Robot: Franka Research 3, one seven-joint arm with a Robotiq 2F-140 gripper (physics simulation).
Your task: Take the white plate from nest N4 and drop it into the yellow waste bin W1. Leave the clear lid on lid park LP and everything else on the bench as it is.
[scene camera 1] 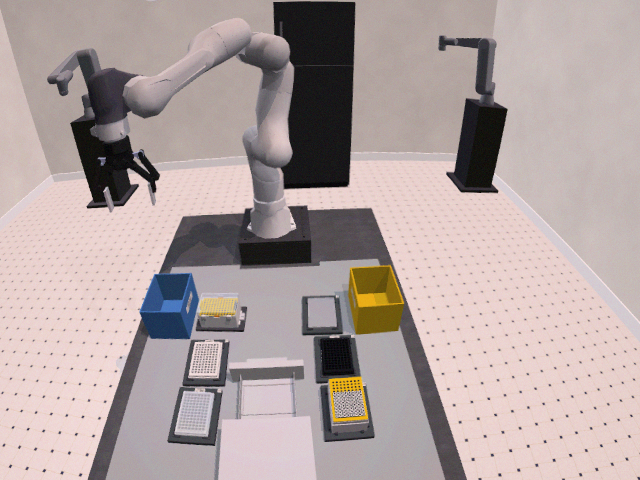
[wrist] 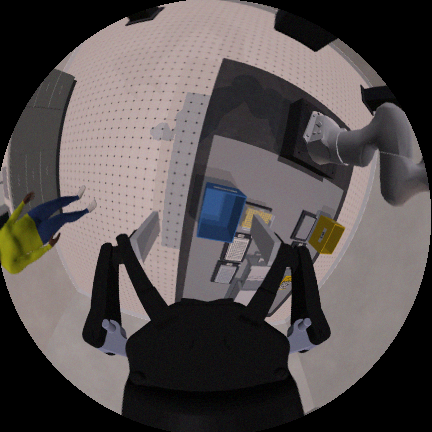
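A white plate (scene camera 1: 206, 359) (wrist: 236, 248) sits flat in a dark nest (scene camera 1: 224, 364) on the left of the bench. A paler, bluish plate (scene camera 1: 194, 413) (wrist: 225, 273) sits in the nest nearer the camera. The nest labels are too small to read. The yellow bin (scene camera 1: 376, 315) (wrist: 327, 235) stands at the right edge; its inside, partly seen, shows no plate. The clear lid (scene camera 1: 321, 312) (wrist: 304, 226) lies flat on the dark-framed park (scene camera 1: 305, 316) left of that bin. My gripper (scene camera 1: 130, 198) (wrist: 205, 222) is open and empty, high up and left of the bench, far from the plates.
A blue bin (scene camera 1: 168, 322) (wrist: 220, 215) stands at the left edge beside a yellow tip box (scene camera 1: 219, 312). A black plate (scene camera 1: 337, 356) and a yellow-topped tip rack (scene camera 1: 348, 405) sit on the right. A white device (scene camera 1: 266, 446) with an extended tray stands in the middle.
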